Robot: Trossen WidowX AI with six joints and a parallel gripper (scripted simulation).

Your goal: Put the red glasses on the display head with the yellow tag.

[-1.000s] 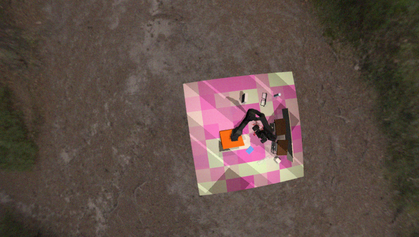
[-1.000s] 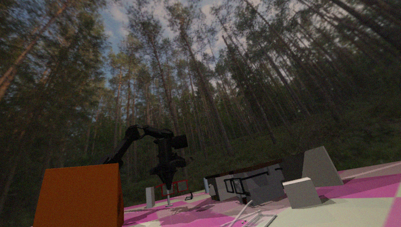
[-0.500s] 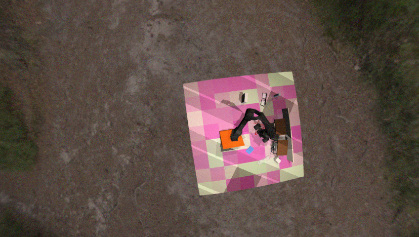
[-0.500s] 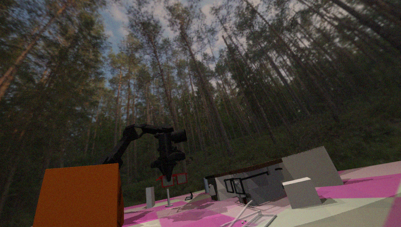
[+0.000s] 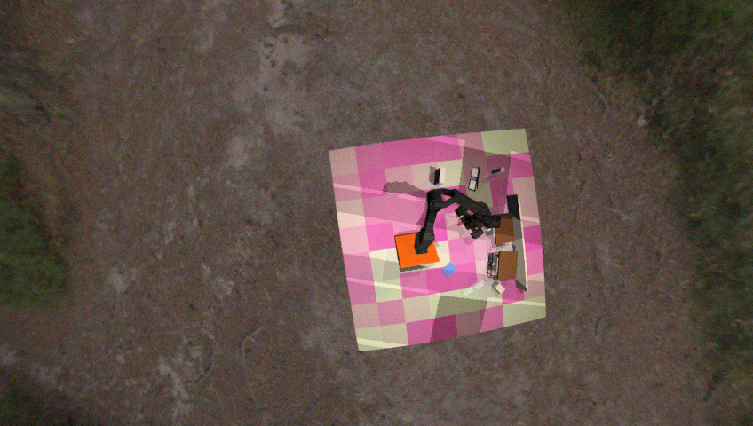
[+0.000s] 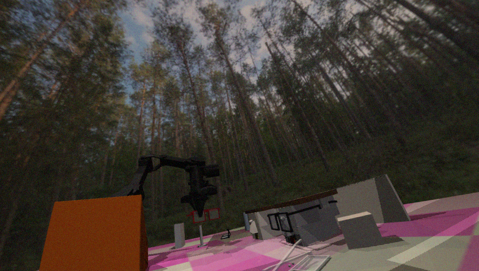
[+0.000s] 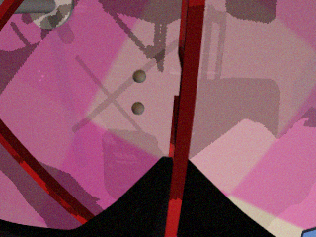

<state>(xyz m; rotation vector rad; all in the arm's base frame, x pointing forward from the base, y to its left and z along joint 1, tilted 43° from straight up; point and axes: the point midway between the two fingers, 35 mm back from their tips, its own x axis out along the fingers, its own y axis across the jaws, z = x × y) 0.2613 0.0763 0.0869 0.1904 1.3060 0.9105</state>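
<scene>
My gripper tip is now 10 mm short of the round post, 120 mm to the right of it and 100 mm above it. Round my gripper tip: white block 230 mm ahead, 460 mm to the right, 90 mm below; blue block 80 mm behind, 300 mm to the right, 120 mm below; grey block 80 mm behind, 270 mm to the left, 60 mm below.
</scene>
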